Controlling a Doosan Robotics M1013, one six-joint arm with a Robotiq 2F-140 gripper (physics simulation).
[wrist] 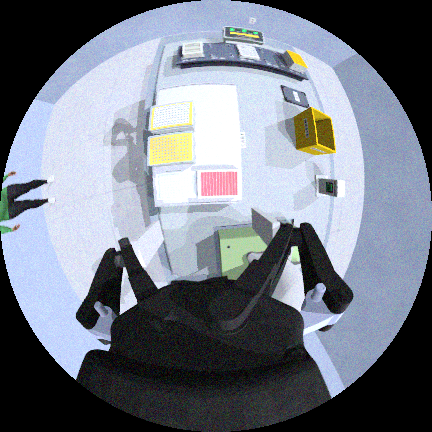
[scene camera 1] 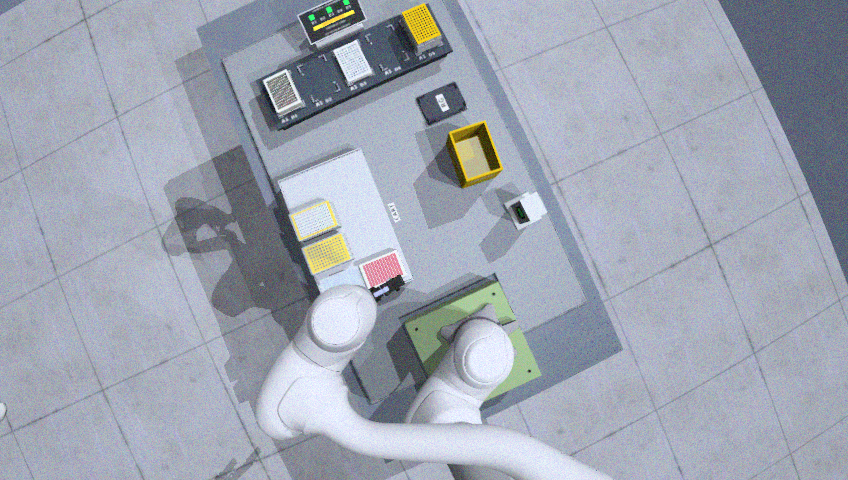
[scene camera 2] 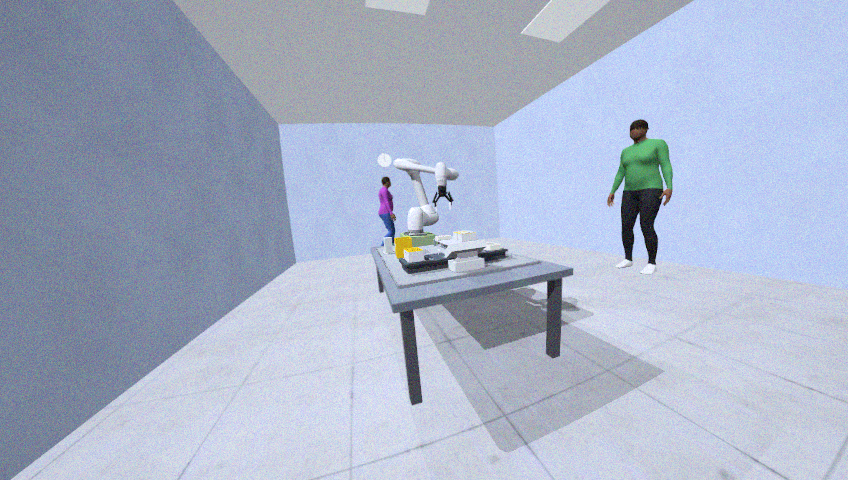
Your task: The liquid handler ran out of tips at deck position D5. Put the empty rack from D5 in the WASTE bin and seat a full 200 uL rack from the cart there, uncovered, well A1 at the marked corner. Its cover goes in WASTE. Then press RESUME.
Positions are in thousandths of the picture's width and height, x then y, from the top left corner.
Labels:
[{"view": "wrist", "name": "my gripper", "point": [476, 520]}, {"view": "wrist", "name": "yellow WASTE bin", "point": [728, 311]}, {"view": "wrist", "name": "cart tray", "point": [506, 325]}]

